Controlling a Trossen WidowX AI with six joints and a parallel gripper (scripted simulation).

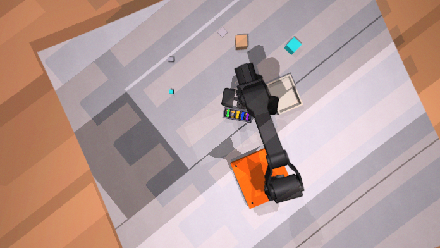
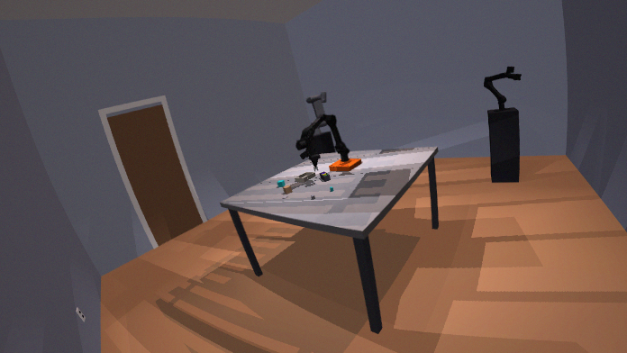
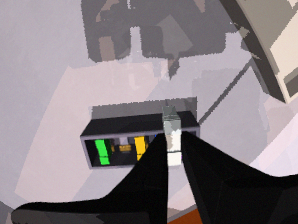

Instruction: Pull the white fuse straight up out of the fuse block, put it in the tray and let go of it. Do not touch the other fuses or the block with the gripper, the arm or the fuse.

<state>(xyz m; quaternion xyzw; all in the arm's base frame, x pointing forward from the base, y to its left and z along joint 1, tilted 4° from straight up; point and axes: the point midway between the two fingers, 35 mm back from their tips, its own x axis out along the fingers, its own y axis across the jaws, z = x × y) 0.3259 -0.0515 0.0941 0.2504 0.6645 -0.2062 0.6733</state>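
My gripper tip is now 15 cm to the left of the cream tray, 9 cm above it and 3 cm past it. From my gripper tip the other things lie so: teal cube 27 cm to the right, 12 cm ahead, 8 cm below; tan cube 23 cm ahead, 10 cm to the right, 8 cm below; white fuse 1 cm below.
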